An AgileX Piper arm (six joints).
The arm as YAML. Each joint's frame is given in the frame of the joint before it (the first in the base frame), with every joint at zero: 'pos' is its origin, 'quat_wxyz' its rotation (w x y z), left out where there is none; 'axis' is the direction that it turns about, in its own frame. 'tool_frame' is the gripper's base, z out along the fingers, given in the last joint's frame.
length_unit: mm
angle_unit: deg
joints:
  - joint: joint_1
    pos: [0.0, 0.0, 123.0]
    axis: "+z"
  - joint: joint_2
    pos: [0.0, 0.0, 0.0]
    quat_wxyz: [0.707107, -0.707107, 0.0, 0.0]
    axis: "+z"
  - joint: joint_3
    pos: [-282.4, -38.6, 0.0]
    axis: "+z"
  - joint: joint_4
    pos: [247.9, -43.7, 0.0]
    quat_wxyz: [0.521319, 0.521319, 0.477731, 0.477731]
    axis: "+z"
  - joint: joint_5
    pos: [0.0, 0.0, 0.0]
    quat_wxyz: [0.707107, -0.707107, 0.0, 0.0]
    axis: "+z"
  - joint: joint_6
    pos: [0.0, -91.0, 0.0]
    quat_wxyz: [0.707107, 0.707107, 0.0, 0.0]
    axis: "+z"
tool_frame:
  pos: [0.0, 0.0, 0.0]
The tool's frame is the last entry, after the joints.
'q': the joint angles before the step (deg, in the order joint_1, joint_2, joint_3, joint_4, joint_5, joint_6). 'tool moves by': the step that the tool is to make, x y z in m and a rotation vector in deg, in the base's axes. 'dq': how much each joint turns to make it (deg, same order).
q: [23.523, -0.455, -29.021, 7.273, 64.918, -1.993]
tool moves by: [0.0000, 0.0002, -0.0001, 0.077, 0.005, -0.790]
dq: [-0.779, -0.044, 0.024, 0.031, -0.011, 0.054]
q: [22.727, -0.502, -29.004, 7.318, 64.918, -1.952]
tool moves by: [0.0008, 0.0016, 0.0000, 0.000, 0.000, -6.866]
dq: [-6.867, 0.006, 0.003, 0.001, -0.008, -0.002]
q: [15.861, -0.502, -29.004, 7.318, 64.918, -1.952]
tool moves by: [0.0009, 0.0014, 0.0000, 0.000, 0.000, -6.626]
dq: [-6.604, -0.006, -0.003, -0.021, 0.007, 0.021]
